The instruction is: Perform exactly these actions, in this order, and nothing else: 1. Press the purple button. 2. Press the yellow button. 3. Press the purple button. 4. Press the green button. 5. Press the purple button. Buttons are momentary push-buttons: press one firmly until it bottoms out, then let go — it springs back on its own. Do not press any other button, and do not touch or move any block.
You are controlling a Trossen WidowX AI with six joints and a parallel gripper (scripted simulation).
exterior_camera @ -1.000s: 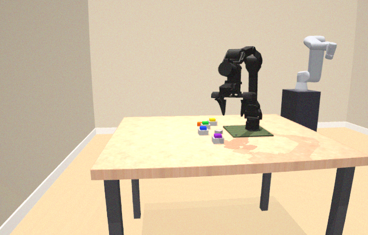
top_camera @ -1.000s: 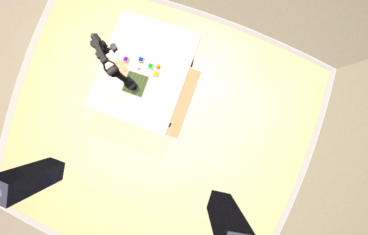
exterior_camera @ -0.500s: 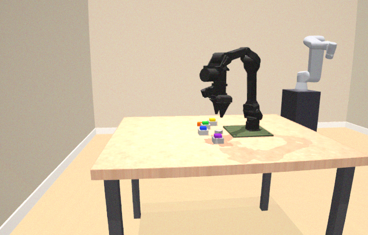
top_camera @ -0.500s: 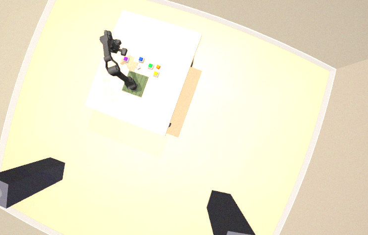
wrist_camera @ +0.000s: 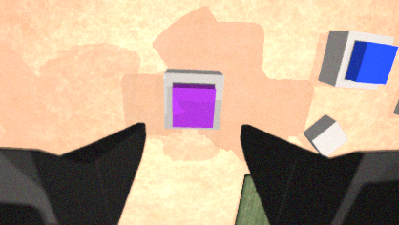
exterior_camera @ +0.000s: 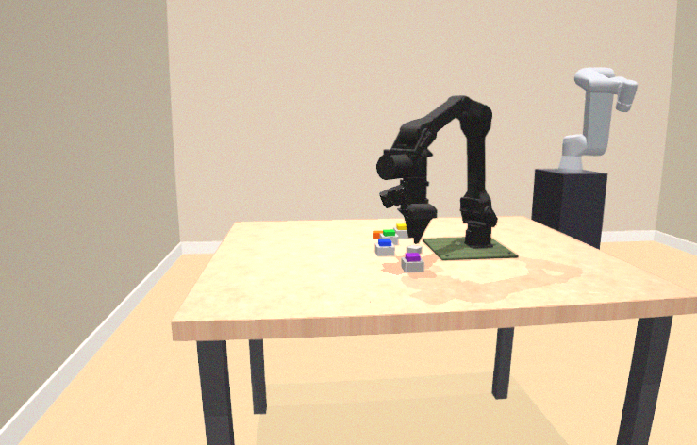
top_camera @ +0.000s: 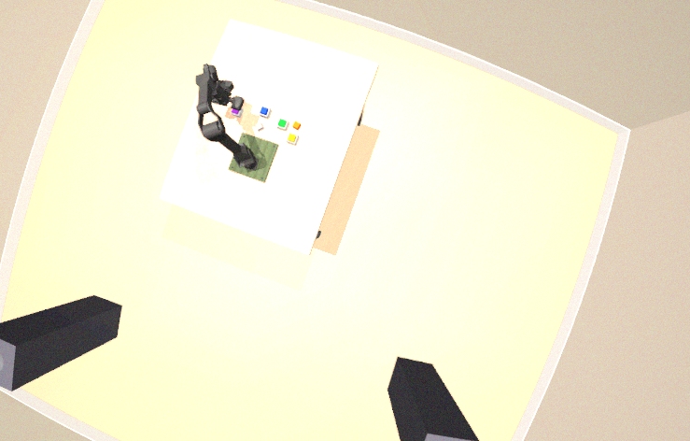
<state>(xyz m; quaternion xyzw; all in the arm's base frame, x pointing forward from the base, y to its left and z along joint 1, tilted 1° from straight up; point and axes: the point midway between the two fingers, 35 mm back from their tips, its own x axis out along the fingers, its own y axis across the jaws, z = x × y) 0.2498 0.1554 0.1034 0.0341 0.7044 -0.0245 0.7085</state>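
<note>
My gripper tip is 40 mm above the purple button. Also, from my gripper tip: blue button 30 mm ahead, 150 mm to the right, 40 mm below; small grey block 50 mm behind, 140 mm to the right, 60 mm below; green button 10 mm behind, 270 mm to the right, 40 mm below.
</note>
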